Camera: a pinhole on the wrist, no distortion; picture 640 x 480 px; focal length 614.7 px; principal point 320.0 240.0 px. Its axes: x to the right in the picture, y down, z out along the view. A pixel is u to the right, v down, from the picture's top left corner.
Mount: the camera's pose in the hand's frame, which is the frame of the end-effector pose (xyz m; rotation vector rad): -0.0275 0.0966 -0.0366 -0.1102 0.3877 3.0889
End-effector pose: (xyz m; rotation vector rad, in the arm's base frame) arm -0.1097 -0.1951 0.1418 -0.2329 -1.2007 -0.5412
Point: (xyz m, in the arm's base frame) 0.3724 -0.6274 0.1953
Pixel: behind the camera
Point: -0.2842 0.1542 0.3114
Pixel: 213 196
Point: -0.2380 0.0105 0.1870
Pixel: 323 353
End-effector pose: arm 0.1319 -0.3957 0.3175 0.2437 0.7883 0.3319
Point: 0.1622 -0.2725 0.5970
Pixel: 488 147
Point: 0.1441 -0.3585 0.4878
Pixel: 515 432
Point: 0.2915 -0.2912 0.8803
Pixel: 493 223
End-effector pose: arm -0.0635 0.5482 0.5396 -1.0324 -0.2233 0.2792
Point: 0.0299 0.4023 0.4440
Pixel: behind the camera
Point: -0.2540 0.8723 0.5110
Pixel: 358 209
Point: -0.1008 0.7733 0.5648
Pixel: 90 407
